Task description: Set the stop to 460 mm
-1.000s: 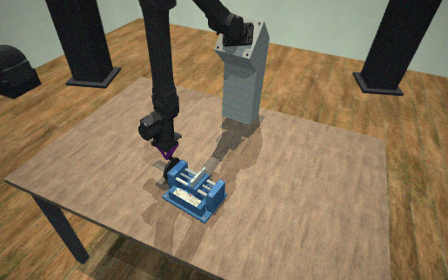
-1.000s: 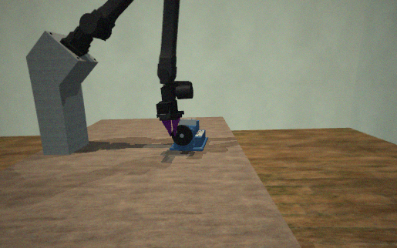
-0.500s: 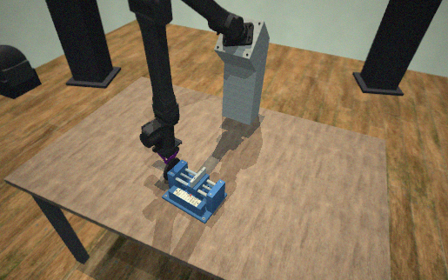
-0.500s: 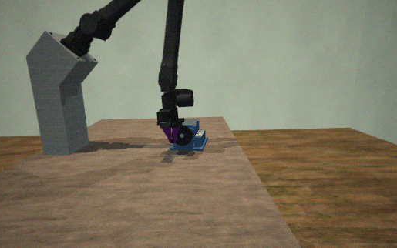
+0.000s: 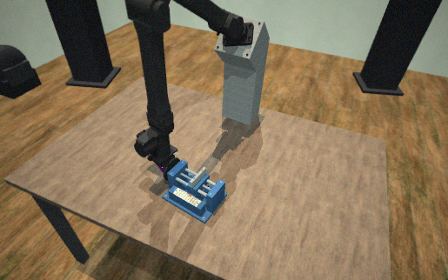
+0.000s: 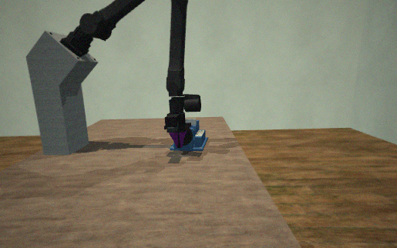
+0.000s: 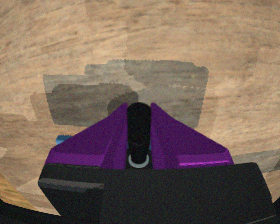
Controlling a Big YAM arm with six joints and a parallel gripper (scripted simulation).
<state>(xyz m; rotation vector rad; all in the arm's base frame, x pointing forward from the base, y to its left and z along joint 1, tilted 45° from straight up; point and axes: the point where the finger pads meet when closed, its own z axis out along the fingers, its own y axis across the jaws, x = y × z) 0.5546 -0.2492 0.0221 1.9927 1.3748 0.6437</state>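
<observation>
Now: hand 10 mm short of the dark handle and 10 mm to the right of it. The rest, counted from my hand: black handwheel (10 mm ahead, 20 mm to the left, 10 mm above); then stop fixture (90 mm ahead, 140 mm to the left, 50 mm above).
</observation>
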